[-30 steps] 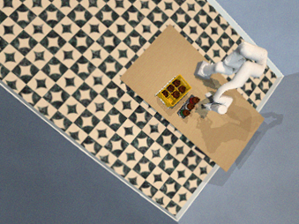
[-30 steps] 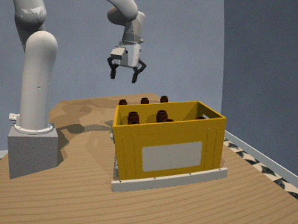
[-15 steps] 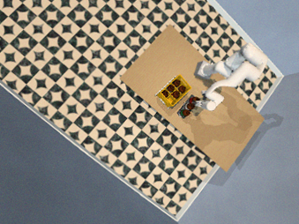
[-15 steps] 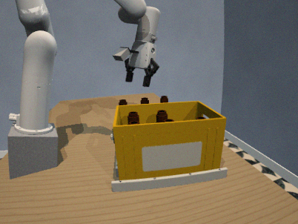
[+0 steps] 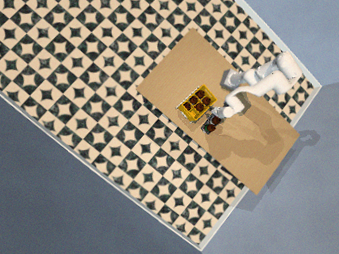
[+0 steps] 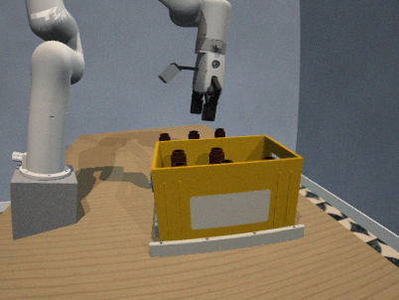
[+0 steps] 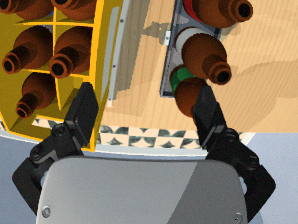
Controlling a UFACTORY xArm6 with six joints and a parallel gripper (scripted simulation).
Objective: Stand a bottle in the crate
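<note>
Right now my hand is 220 mm above the grey tray, 100 mm to the right of it and 10 mm past it. The rest, counted from my hand: yellow crate (140 mm to the right, 140 mm below, 10 mm ahead).
</note>
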